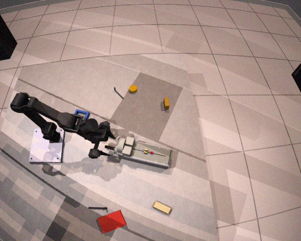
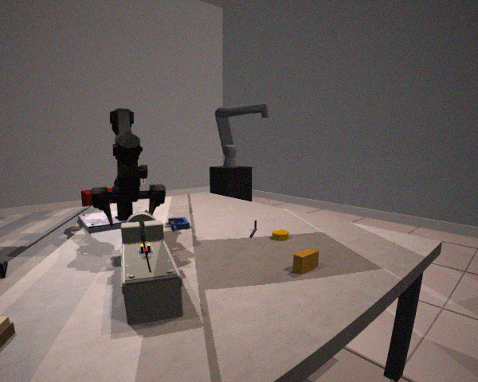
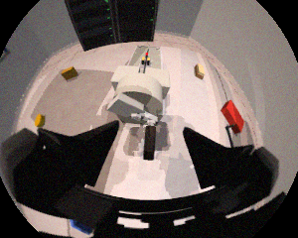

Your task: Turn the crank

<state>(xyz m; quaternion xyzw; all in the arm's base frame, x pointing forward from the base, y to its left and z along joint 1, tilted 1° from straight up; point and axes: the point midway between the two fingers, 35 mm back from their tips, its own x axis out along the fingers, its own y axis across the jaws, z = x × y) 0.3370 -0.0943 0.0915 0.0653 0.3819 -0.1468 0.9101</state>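
The dark crank handle is 20 mm below my gripper tip, 20 mm behind it and 10 mm to the left of it. Also, from my gripper tip: blue block (240 mm to the left, 200 mm behind, 80 mm below); then red plate (360 mm to the right, 80 mm below, 30 mm behind); then red pointer (190 mm ahead, 40 mm to the right, 10 mm below).
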